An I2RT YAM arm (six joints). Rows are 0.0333 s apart.
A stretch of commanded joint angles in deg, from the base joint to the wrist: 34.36 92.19 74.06 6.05 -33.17 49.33; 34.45 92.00 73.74 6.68 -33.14 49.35; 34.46 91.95 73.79 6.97 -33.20 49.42; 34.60 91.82 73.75 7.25 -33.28 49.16; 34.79 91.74 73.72 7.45 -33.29 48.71; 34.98 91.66 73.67 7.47 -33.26 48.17; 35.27 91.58 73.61 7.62 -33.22 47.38; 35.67 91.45 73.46 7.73 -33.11 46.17; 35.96 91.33 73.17 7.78 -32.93 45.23; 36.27 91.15 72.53 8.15 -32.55 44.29; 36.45 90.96 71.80 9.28 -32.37 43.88; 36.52 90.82 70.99 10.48 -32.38 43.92; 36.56 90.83 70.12 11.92 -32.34 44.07; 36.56 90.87 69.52 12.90 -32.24 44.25; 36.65 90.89 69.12 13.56 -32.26 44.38; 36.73 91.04 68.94 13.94 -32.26 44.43; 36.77 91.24 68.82 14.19 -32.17 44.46
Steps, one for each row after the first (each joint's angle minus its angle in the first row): 0.09 -0.19 -0.32 0.63 0.03 0.02; 0.10 -0.24 -0.27 0.92 -0.03 0.09; 0.24 -0.37 -0.31 1.20 -0.11 -0.17; 0.43 -0.45 -0.34 1.40 -0.12 -0.62; 0.62 -0.53 -0.39 1.42 -0.09 -1.16; 0.91 -0.61 -0.45 1.57 -0.05 -1.95; 1.31 -0.74 -0.60 1.68 0.06 -3.16; 1.60 -0.86 -0.89 1.73 0.24 -4.10; 1.91 -1.04 -1.53 2.10 0.62 -5.04; 2.09 -1.23 -2.26 3.23 0.80 -5.45; 2.16 -1.37 -3.07 4.43 0.79 -5.41; 2.20 -1.36 -3.94 5.87 0.83 -5.26; 2.20 -1.32 -4.54 6.85 0.93 -5.08; 2.29 -1.30 -4.94 7.51 0.91 -4.95; 2.37 -1.15 -5.12 7.89 0.91 -4.90; 2.41 -0.95 -5.24 8.14 1.00 -4.87
